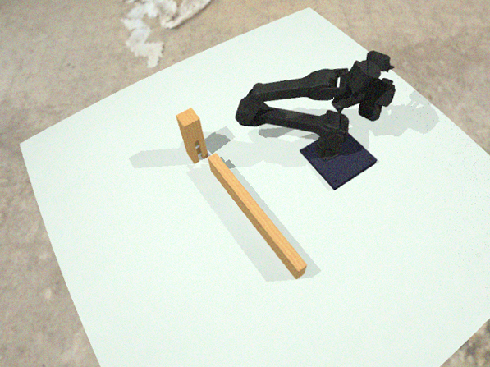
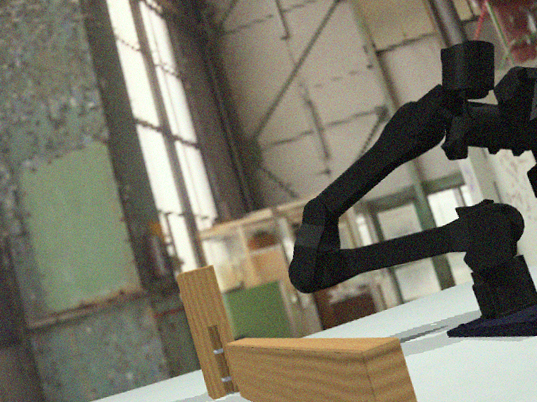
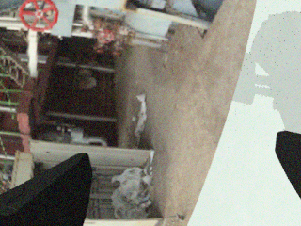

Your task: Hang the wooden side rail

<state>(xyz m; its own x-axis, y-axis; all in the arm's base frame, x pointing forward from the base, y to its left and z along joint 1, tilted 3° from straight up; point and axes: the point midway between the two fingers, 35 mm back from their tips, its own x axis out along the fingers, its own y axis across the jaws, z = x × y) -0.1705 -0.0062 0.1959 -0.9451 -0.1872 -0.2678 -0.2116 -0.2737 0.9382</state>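
The wooden headboard post is 56 cm ahead of my gripper tip, 15 cm to the right of it and 12 cm below it.
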